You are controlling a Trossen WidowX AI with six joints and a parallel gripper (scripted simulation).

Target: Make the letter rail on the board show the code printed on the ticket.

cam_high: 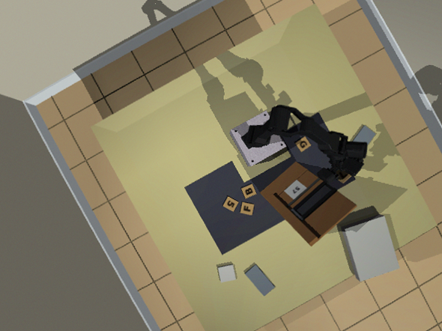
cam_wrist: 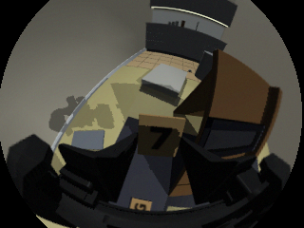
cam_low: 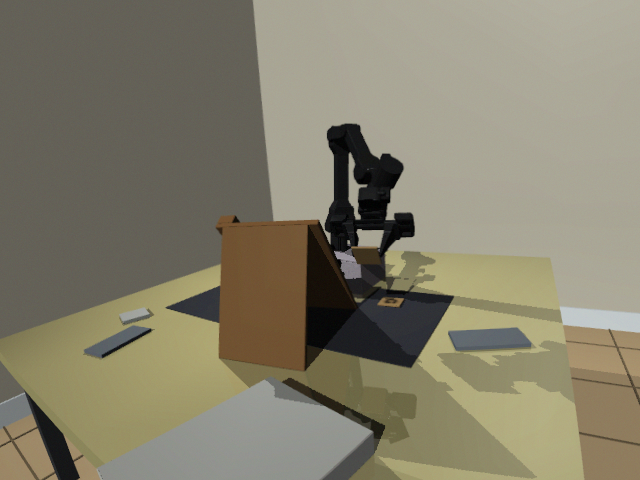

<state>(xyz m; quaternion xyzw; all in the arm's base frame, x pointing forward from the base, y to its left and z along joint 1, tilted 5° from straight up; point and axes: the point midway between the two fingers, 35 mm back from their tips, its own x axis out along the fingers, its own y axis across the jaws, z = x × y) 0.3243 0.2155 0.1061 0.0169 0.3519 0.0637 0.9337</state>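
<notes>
The white ticket lies 18 cm to the right of my gripper tip, 8 cm below it and 4 cm behind it. Round my gripper tip: dark mat: 24 cm to the right, 18 cm below, 15 cm behind; then small white block: 68 cm to the right, 17 cm below, 13 cm ahead; then large grey box: 43 cm ahead, 16 cm below, 2 cm to the right.
</notes>
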